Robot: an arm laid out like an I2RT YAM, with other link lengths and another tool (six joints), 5 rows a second.
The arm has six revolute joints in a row. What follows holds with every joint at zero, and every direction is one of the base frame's. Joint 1 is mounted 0.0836 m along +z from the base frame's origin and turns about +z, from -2.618 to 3.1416 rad. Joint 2 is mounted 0.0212 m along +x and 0.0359 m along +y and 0.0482 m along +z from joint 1 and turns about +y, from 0 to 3.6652 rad. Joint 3 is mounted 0.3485 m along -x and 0.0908 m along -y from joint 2 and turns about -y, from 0 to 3.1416 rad. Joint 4 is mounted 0.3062 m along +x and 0.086 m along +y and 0.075 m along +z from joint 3 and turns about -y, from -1.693 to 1.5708 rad. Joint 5 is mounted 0.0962 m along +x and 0.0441 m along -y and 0.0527 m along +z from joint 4 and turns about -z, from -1.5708 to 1.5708 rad. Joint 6 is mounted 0.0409 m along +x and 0.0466 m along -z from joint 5 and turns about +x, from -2.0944 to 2.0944 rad. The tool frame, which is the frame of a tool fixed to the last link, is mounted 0.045 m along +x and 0.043 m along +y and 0.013 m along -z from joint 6; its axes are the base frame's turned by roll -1.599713, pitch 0.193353 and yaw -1.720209 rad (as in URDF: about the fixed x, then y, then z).
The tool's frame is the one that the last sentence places.
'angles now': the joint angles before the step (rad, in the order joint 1, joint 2, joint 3, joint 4, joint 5, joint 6). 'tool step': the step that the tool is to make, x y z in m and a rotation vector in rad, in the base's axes. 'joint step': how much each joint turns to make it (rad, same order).
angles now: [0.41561 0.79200 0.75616 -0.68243 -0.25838 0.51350]
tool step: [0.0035 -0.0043 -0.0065 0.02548 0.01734 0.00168]
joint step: [-0.04052 0.00493 -0.02333 0.02054 -0.05163 -0.00545]
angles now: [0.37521 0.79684 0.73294 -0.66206 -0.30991 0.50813]
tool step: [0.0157 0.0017 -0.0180 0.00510 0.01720 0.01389]
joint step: [-0.02975 0.05715 -0.03832 0.07387 -0.03961 -0.02251]
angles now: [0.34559 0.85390 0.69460 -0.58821 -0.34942 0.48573]
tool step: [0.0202 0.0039 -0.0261 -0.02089 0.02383 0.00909]
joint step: [-0.01572 0.08844 -0.03871 0.08823 -0.00967 -0.02743]
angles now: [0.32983 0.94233 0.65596 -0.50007 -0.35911 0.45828]
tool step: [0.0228 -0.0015 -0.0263 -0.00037 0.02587 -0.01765]
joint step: [-0.03663 0.09629 -0.03793 0.10626 -0.01866 -0.00894]
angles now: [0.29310 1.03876 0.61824 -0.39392 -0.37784 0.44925]
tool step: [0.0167 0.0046 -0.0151 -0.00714 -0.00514 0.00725]
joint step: [-0.00175 0.07873 -0.01067 0.08740 -0.00012 -0.01319]
